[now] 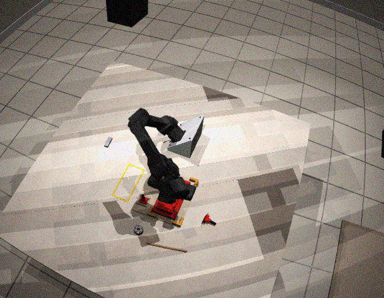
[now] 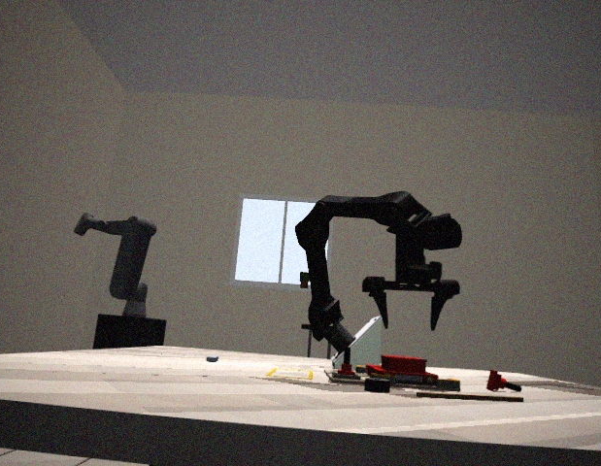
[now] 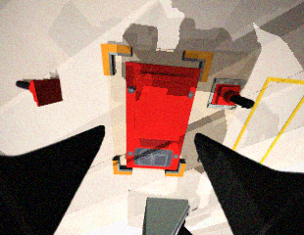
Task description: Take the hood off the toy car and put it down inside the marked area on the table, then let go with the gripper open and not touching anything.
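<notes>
Right now the hood is 10 mm to the right of my gripper tip and 60 mm below it. Also, from my gripper tip: thin wooden stick (190 mm ahead, 70 mm to the left, 100 mm below).
</notes>
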